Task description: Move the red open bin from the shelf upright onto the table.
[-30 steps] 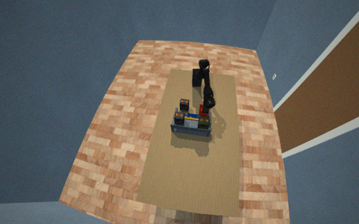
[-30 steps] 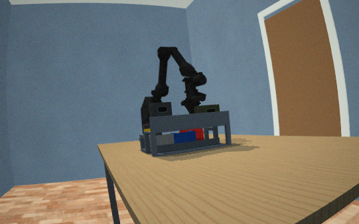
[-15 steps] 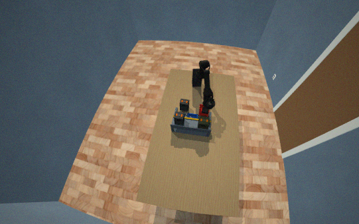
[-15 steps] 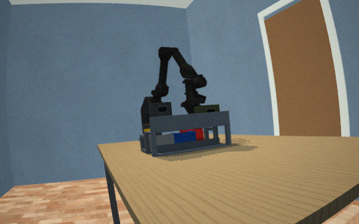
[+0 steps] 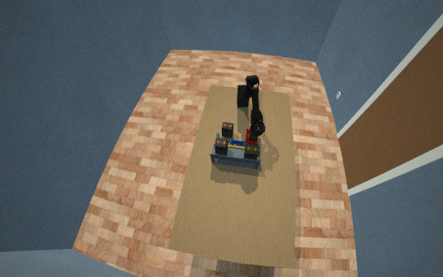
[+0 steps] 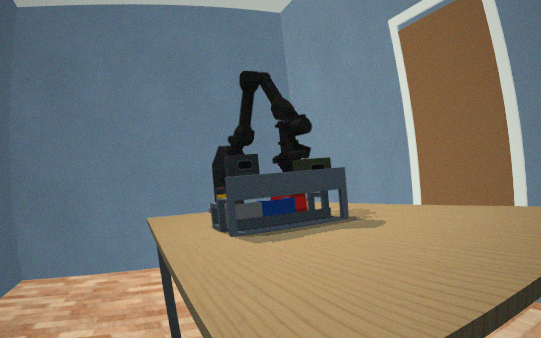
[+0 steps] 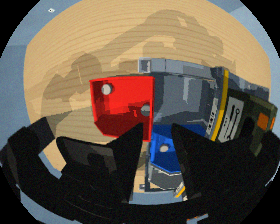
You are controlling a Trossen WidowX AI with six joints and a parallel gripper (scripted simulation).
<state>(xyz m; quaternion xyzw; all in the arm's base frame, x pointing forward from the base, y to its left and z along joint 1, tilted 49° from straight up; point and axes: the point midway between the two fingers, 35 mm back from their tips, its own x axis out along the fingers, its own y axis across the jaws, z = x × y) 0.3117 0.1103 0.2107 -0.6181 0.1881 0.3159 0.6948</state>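
Right now the red bin is 60 mm behind my hand, 10 mm to the right of it and 120 mm below it. Also, from my hand: blue bin: 100 mm ahead, 100 mm to the right, 120 mm below; grey bin: 120 mm ahead, 200 mm to the right, 120 mm below.
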